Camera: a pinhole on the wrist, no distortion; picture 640 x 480 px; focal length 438.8 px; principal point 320.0 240.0 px. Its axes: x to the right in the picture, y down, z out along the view. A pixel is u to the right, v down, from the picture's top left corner.
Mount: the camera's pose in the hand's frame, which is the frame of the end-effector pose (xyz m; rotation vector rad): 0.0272 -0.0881 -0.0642 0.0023 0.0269 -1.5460
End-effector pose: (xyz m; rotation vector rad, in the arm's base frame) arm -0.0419 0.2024 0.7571 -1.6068 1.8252 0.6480
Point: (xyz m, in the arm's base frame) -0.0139 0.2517 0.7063
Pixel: 86.7 153.4
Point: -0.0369 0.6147 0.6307
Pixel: 160.4 17.1
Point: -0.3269 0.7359 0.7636
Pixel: outside the picture
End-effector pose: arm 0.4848 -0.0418 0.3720 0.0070 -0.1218 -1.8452
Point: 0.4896 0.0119 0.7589
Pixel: 201.0 179.9
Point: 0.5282 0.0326 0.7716
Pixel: 171.8 153.5
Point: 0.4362 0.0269 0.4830
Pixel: 228.3 58.1
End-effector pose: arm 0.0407 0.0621 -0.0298 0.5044 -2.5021 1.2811
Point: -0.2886 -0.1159 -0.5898
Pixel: outside the picture
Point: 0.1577 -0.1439 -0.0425
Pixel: 431.8 36.7
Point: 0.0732 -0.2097 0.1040
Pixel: outside the picture
